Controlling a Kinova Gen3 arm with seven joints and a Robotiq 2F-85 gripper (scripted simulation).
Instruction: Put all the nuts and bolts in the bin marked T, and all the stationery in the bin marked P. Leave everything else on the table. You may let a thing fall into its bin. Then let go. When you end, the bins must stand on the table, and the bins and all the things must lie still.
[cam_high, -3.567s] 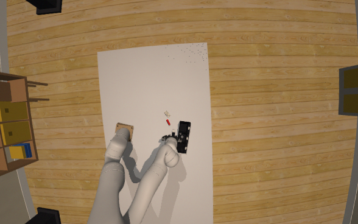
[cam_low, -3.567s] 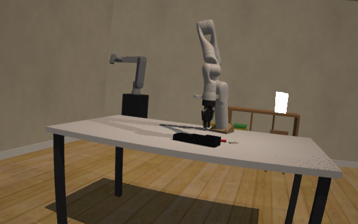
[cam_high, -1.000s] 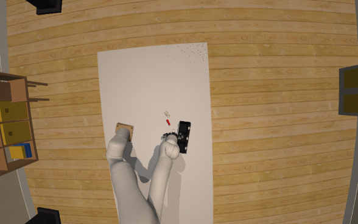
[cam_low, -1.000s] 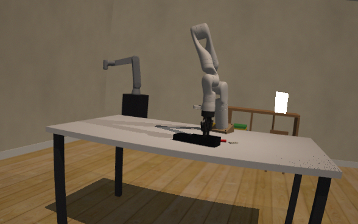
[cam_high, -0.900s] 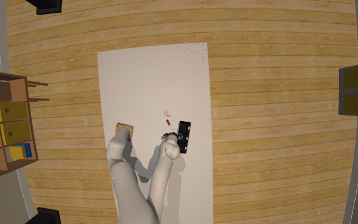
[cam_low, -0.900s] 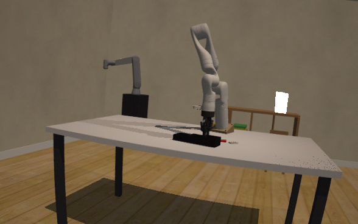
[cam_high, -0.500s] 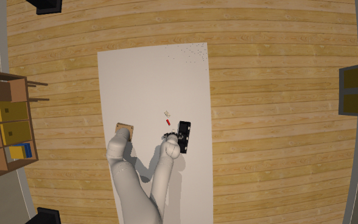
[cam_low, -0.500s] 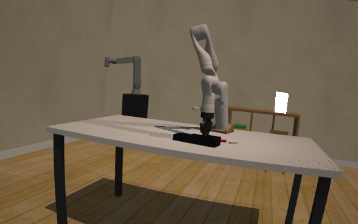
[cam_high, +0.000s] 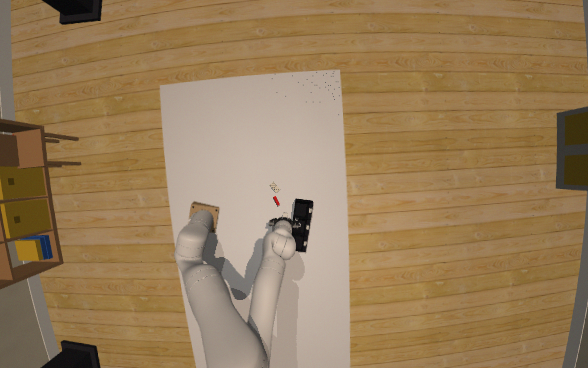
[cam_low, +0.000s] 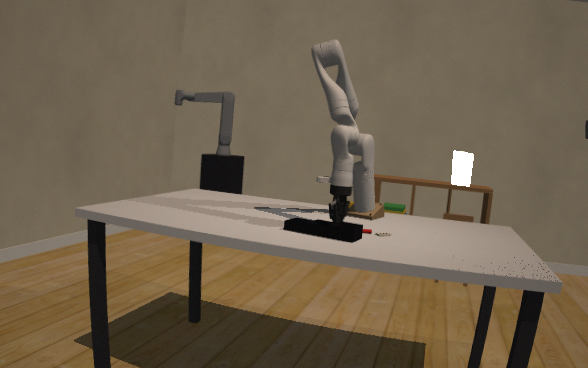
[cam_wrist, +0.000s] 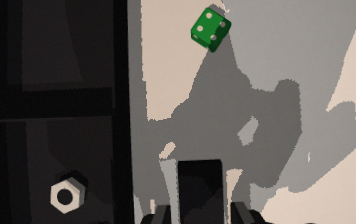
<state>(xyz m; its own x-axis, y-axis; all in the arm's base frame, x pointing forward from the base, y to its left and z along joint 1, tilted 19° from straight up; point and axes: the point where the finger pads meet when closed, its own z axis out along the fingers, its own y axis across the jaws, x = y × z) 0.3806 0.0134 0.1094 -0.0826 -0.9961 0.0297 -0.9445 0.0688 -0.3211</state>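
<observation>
My gripper is now 80 mm short of the black double bin and 30 mm to the left of it. From my hand the other things lie so: black eraser (20 mm below, 10 mm to the left); then red battery (90 mm to the left, 40 mm behind, 20 mm below); then green die (100 mm to the right, 20 mm behind, 10 mm below).
</observation>
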